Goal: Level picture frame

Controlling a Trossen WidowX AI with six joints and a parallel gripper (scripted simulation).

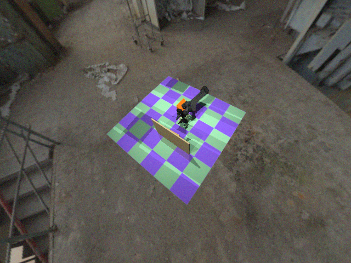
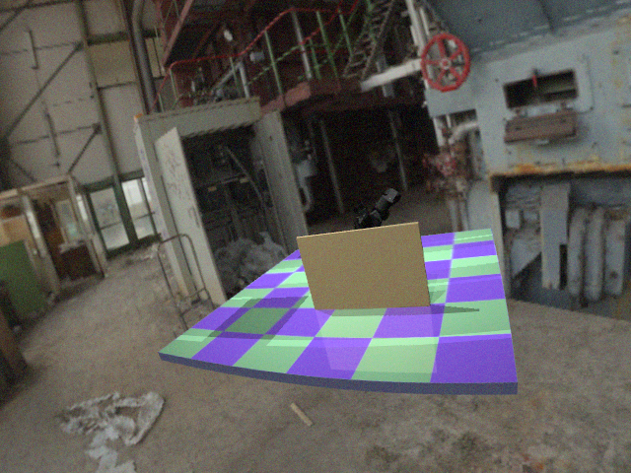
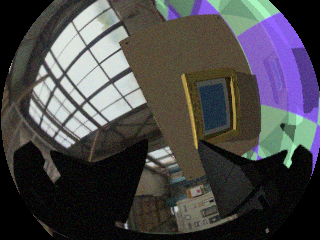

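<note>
My gripper tip is now 11 cm short of the picture frame, 11 cm above it and 4 cm to the right of it. Also, from my gripper tip: tan wall board 13 cm ahead, 12 cm below, 2 cm to the left.
</note>
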